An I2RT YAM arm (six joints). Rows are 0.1 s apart.
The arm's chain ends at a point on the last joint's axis. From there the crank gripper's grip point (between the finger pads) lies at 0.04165 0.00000 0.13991 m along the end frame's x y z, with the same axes.
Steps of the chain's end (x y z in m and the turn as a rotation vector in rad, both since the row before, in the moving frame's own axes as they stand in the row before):
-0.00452 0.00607 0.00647 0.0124 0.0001 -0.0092
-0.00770 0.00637 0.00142 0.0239 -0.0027 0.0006
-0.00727 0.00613 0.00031 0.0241 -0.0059 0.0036
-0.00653 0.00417 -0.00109 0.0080 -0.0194 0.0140
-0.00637 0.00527 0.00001 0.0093 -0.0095 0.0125
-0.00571 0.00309 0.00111 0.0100 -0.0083 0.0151
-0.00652 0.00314 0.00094 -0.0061 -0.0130 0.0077
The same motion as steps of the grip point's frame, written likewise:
-0.00452 0.00395 0.00645 0.0124 0.0001 -0.0092
-0.00808 0.00305 0.00149 0.0239 -0.0027 0.0006
-0.00809 0.00290 0.00051 0.0241 -0.0059 0.0036
-0.00925 0.00361 -0.00031 0.0080 -0.0194 0.0140
-0.00770 0.00448 0.00040 0.0093 -0.0095 0.0125
-0.00687 0.00231 0.00145 0.0100 -0.0083 0.0151
-0.00835 0.00431 0.00147 -0.0061 -0.0130 0.0077

